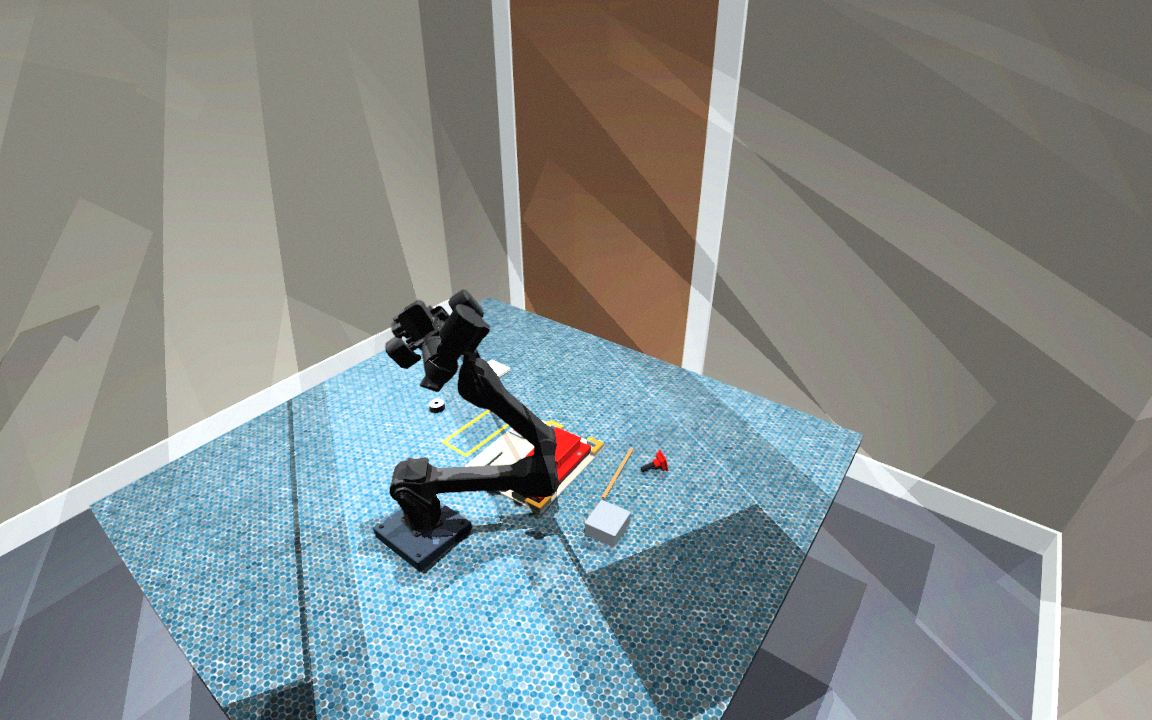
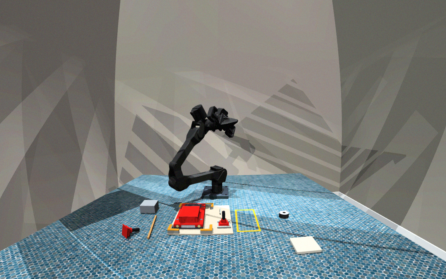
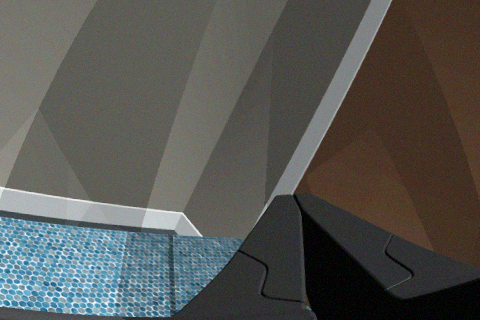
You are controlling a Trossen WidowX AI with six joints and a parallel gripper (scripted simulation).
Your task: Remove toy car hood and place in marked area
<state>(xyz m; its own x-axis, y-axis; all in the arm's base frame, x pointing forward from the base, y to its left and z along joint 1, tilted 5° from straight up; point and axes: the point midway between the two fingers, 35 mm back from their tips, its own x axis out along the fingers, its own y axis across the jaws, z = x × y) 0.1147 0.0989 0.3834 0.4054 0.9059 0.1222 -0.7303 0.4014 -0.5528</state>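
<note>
Now: gripper tip 35 cm above the red hood, 18 cm short of it and 16 cm to the left of it. The rest, counted from my gripper tip: tile 39 cm below, 28 cm ahead, 25 cm to the left; black ring 39 cm below, 20 cm to the left, 7 cm ahead; wooden stick 39 cm below, 29 cm to the right, 25 cm ahead.
</note>
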